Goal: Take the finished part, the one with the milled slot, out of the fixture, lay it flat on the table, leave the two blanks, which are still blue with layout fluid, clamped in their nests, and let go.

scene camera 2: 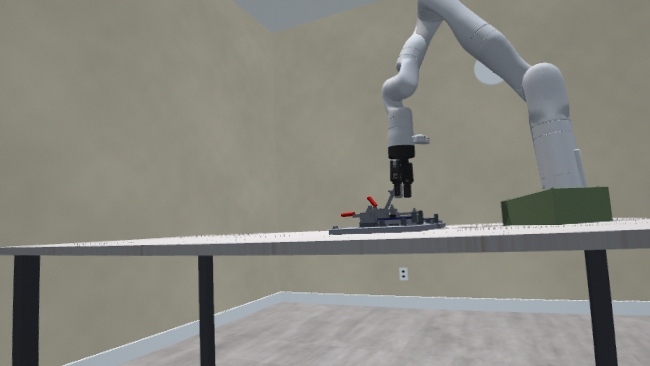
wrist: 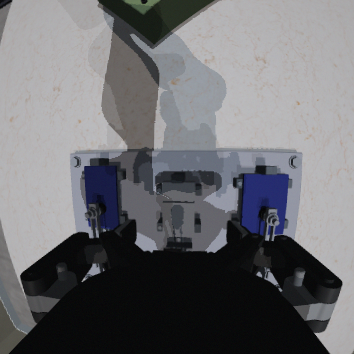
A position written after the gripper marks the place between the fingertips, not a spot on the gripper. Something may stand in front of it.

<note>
In view: the gripper (scene camera 2: 403, 197), a finished part (wrist: 177, 198), a blue blank (wrist: 101, 185), a blue blank (wrist: 258, 190) and a fixture plate (wrist: 219, 201).
The gripper shows as well in the wrist view (wrist: 180, 230).
</note>
